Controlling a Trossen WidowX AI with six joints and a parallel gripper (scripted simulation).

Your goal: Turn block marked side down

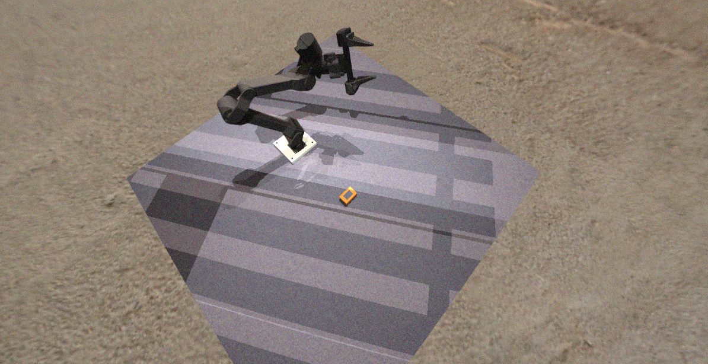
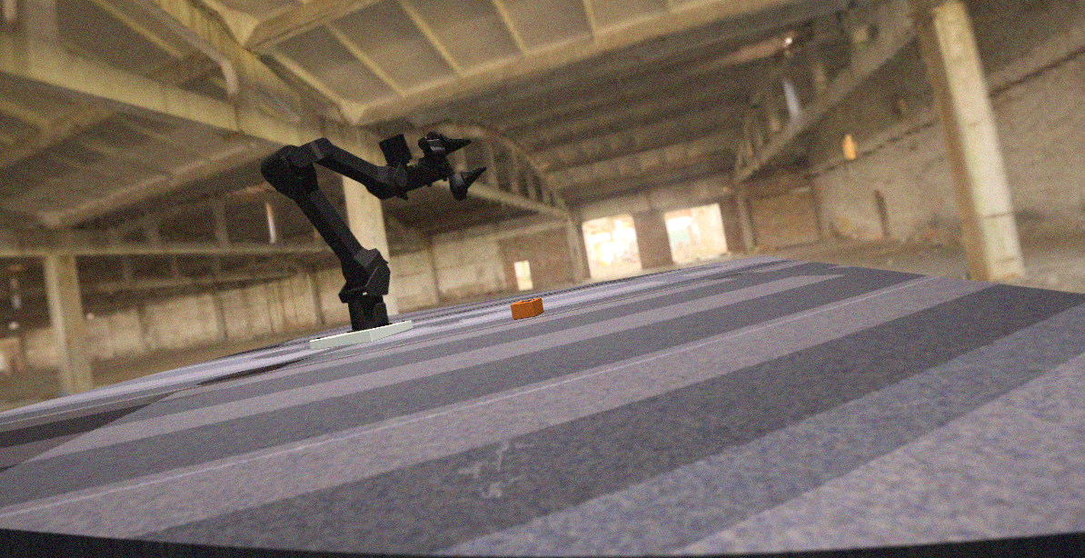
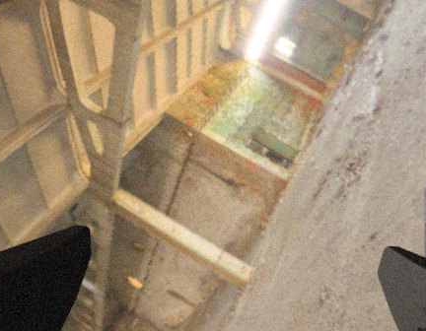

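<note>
Now: gripper tip 37 cm above the block, 29 cm to the left of it and 16 cm short of it.
</note>
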